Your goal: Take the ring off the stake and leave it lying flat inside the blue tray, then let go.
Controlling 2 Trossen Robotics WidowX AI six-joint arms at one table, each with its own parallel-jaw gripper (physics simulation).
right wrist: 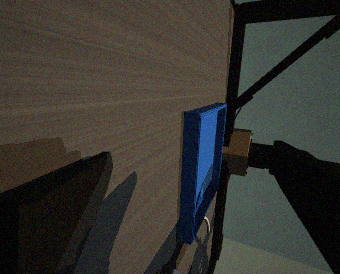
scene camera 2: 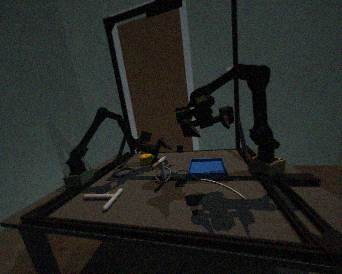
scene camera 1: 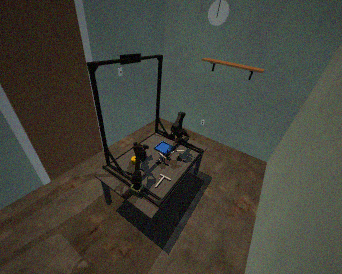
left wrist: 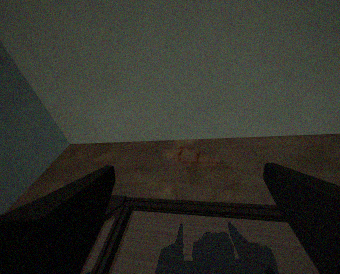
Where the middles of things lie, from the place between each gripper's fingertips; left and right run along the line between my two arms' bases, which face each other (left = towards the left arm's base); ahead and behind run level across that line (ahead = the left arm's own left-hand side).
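Labels:
The blue tray (scene camera 2: pixel 213 167) is 120 mm ahead of my right hand, 220 mm to the left of it and 40 mm below it.
As for my left gripper, it's 300 mm beyond that blue tray and 260 mm higher than it.

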